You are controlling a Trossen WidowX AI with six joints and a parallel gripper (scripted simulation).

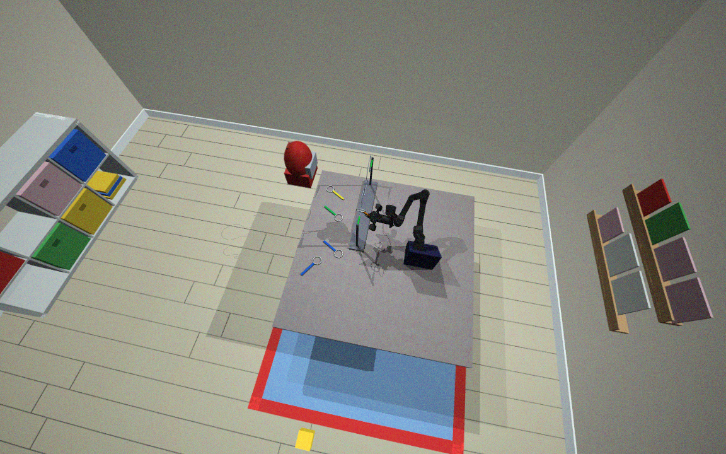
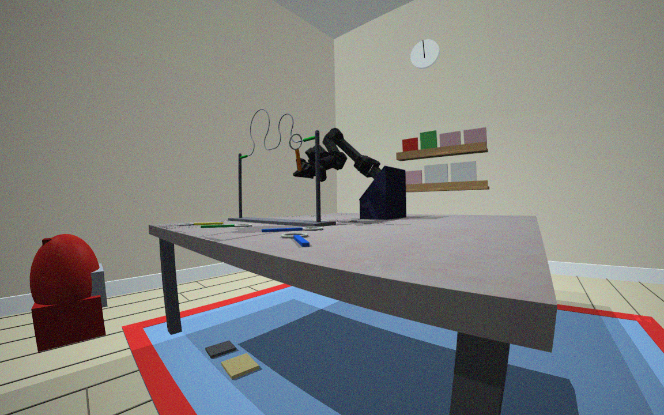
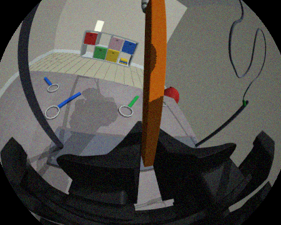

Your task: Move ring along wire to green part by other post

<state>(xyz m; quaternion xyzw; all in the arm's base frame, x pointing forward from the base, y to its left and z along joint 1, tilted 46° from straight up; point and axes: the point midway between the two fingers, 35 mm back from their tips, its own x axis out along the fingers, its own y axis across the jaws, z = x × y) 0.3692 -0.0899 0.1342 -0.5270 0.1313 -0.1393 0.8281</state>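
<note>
My gripper tip is now 10 mm short of the ring with orange handle, 30 mm to the right of it and 90 mm below it.
</note>
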